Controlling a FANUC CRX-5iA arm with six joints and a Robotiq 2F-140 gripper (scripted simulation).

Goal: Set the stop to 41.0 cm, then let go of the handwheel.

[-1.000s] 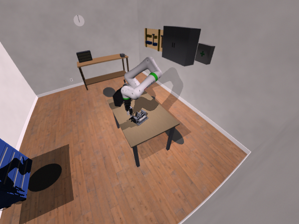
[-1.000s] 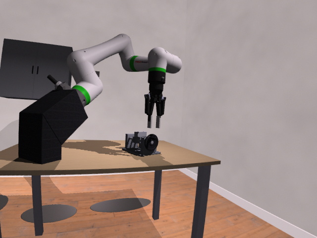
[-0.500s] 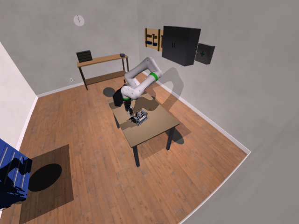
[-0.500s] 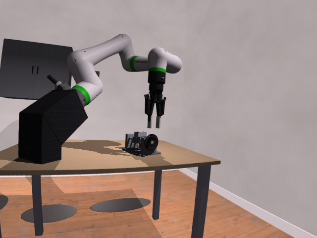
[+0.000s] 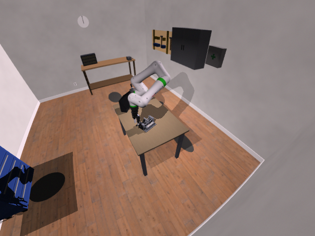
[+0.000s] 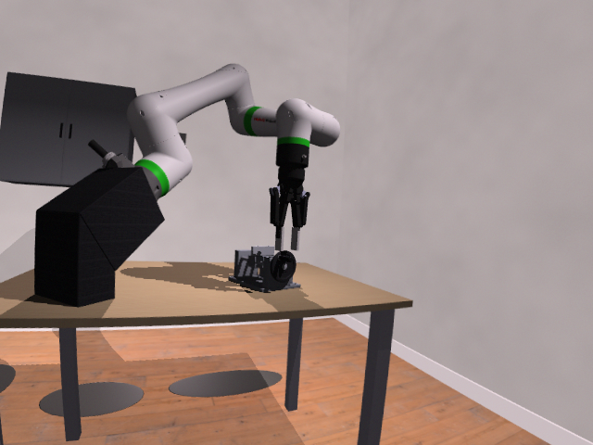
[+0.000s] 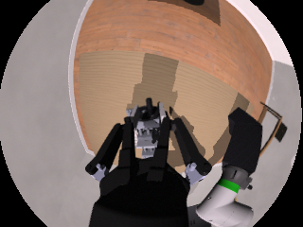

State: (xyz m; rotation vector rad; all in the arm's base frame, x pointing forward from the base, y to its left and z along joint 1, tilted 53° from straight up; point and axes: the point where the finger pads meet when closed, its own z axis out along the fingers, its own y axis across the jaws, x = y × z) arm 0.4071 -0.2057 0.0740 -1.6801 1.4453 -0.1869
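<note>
Now: the black handwheel 60 mm below my hand and 20 mm to the left of it. Round my hand: grey stop 140 mm to the left, 70 mm below, 30 mm behind.
</note>
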